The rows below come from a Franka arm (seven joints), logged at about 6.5 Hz.
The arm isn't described. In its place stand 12 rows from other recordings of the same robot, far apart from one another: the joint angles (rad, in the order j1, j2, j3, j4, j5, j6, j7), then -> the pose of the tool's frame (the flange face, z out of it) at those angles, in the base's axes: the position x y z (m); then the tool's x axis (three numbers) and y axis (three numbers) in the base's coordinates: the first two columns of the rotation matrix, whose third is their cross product.
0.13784 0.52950 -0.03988 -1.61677 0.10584 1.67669 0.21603 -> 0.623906, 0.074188, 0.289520, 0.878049, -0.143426, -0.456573, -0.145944, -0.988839, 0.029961
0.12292 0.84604 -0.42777 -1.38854 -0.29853 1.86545 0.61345 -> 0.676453, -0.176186, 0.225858, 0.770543, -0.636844, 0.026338, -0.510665, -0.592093, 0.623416
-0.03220 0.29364 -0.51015 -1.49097 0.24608 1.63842 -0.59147 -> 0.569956, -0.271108, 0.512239, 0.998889, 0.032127, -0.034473, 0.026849, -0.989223, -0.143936
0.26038 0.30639 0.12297 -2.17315 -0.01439 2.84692 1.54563 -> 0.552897, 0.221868, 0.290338, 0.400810, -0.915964, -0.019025, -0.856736, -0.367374, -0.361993
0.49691 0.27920 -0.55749 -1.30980 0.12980 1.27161 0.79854 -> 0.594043, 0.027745, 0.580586, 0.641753, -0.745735, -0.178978, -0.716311, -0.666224, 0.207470
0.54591 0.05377 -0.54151 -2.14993 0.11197 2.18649 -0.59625 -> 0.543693, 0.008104, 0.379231, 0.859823, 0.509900, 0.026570, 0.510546, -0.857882, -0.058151
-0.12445 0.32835 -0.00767 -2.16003 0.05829 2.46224 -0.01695 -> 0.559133, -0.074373, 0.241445, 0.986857, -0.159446, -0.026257, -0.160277, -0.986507, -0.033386
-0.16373 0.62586 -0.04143 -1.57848 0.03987 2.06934 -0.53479 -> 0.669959, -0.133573, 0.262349, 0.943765, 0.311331, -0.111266, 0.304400, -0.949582, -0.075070
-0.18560 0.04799 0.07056 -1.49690 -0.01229 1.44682 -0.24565 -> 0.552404, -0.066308, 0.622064, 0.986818, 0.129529, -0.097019, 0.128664, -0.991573, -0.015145
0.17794 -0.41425 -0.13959 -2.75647 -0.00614 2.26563 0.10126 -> 0.360252, 0.017922, 0.332195, 0.995496, -0.042861, -0.084566, -0.046645, -0.997973, -0.043296
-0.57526 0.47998 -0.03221 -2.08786 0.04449 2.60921 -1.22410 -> 0.483275, -0.337020, 0.194342, 0.834525, 0.550493, 0.022897, 0.549591, -0.834656, 0.036037
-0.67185 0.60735 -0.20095 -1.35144 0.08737 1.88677 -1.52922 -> 0.486222, -0.523805, 0.369503, 0.789855, 0.612271, -0.035390, 0.609957, -0.790260, -0.058666
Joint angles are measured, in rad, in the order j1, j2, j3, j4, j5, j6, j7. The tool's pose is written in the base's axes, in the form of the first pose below.
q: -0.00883 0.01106 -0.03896 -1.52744 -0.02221 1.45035 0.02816
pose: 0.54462, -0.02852, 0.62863, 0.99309, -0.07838, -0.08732, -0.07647, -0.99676, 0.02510
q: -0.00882 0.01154 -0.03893 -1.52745 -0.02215 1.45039 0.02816
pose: 0.54477, -0.02849, 0.62836, 0.99306, -0.07834, -0.08777, -0.07641, -0.99676, 0.02507
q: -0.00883 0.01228 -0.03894 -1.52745 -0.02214 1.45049 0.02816
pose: 0.54500, -0.02850, 0.62797, 0.99300, -0.07835, -0.08841, -0.07641, -0.99676, 0.02510
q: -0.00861 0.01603 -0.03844 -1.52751 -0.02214 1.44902 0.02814
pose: 0.54595, -0.02811, 0.62578, 0.99257, -0.07764, -0.09366, -0.07558, -0.99682, 0.02539
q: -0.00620 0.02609 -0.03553 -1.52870 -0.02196 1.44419 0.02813
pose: 0.54842, -0.02520, 0.61936, 0.99133, -0.07240, -0.10964, -0.06996, -0.99721, 0.02598
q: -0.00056 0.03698 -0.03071 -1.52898 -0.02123 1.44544 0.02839
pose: 0.55188, -0.01942, 0.61332, 0.99089, -0.06216, -0.11950, -0.05949, -0.99790, 0.02577
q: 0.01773 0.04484 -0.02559 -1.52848 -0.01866 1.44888 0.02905
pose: 0.55479, -0.00621, 0.60945, 0.99158, -0.03922, -0.12345, -0.03660, -0.99906, 0.02340
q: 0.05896 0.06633 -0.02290 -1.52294 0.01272 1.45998 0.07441
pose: 0.56175, 0.02218, 0.60079, 0.99089, -0.03738, -0.12938, -0.03790, -0.99928, -0.00159
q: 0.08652 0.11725 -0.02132 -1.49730 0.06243 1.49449 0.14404
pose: 0.57895, 0.04561, 0.58625, 0.98911, -0.07444, -0.12696, -0.08035, -0.99588, -0.04205
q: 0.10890 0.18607 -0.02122 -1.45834 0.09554 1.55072 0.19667
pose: 0.60285, 0.06456, 0.56803, 0.98826, -0.10658, -0.10945, -0.11474, -0.99084, -0.07121
